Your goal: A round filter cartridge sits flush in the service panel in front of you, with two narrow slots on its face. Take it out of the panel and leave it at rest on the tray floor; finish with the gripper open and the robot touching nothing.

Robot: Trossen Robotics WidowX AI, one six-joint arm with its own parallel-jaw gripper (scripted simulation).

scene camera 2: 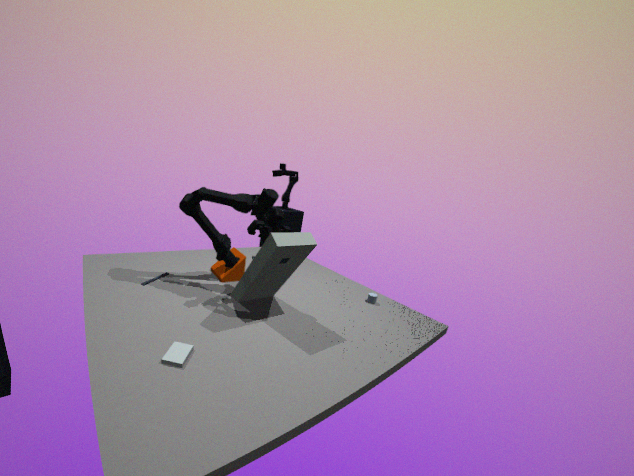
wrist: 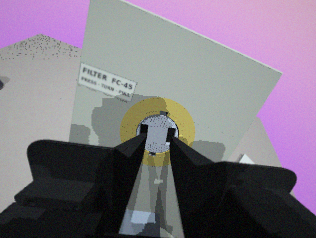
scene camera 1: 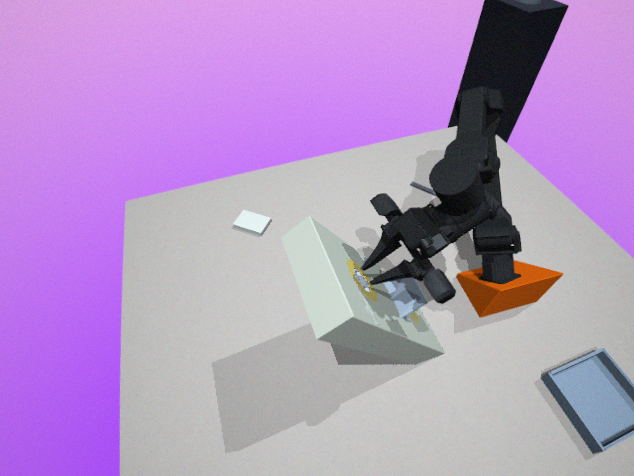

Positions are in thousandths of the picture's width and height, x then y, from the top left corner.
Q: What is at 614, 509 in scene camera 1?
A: My gripper.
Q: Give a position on a round filter cartridge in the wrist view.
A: At 505, 536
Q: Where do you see a pale service panel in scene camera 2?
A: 446, 533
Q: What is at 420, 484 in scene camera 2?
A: My gripper.
